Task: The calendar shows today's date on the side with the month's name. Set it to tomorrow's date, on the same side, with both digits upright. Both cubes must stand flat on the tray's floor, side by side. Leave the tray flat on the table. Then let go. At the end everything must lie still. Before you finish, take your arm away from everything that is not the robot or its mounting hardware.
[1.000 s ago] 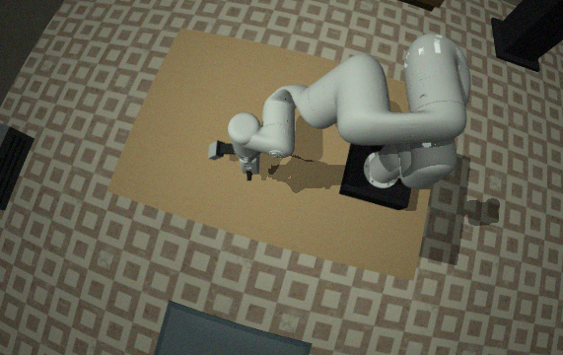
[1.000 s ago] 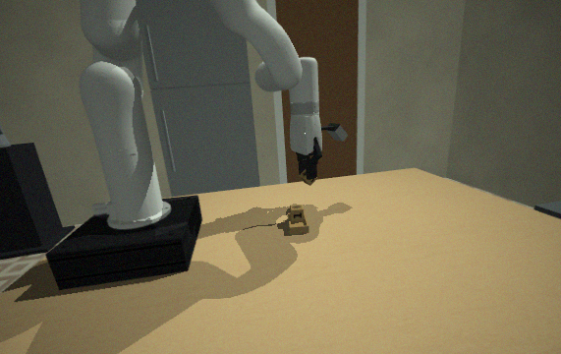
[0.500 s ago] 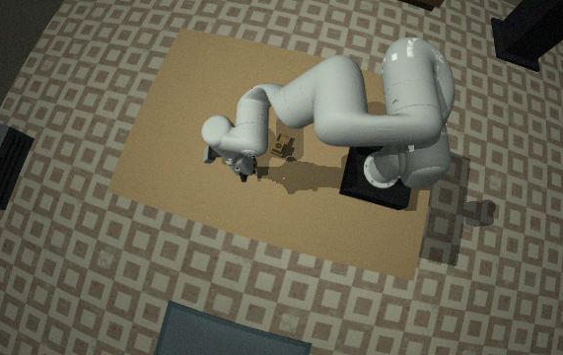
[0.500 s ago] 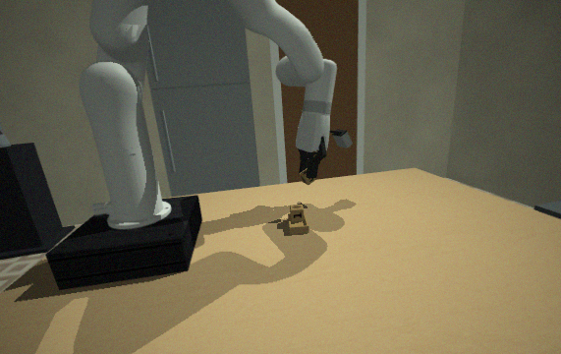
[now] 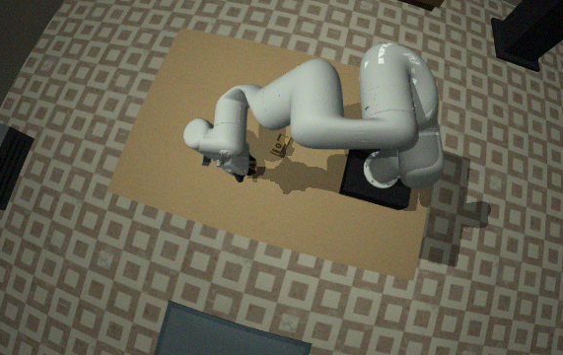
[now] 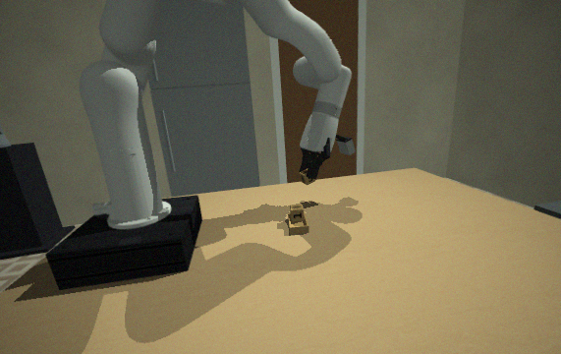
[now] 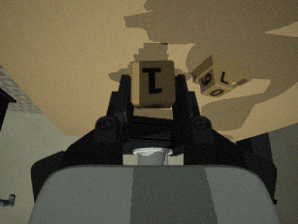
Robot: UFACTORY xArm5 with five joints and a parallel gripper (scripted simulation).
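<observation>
The wooden date cube lies 10 mm behind my hand and 20 mm below it. From my hand the other things lie so: wooden calendar tray (80 mm behind, 120 mm to the right, 90 mm below).
</observation>
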